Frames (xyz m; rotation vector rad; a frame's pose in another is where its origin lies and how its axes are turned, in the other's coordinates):
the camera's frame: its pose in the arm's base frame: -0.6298 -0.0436 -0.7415 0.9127 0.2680 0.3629
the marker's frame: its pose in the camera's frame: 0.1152 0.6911 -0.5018 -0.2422 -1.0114 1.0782
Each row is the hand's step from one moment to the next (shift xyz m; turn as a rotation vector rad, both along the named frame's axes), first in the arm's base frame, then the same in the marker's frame.
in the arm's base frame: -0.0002 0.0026 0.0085 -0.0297 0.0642 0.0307
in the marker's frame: 0.0086 0.0021 -0.0010 0.0318 0.0584 -0.0390
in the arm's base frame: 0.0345 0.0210 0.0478 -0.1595 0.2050 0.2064
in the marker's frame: 0.0540 -0.0167 -0.0269 0.1991 0.2531 -0.0798
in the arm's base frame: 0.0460 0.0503 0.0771 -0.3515 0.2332 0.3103
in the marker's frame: 0.0872 -0.0109 -0.0536 0.2765 0.4447 -0.0041
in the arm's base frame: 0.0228 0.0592 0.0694 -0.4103 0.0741 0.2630
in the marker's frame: 0.0771 0.0131 -0.0523 0.2069 0.4194 0.1557
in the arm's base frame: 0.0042 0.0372 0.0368 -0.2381 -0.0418 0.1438
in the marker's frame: 0.0403 0.0166 -0.0293 0.1037 0.2037 0.1640
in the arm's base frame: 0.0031 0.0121 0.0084 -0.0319 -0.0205 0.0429
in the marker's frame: 0.0098 0.0035 -0.0108 0.0358 0.0225 0.0386
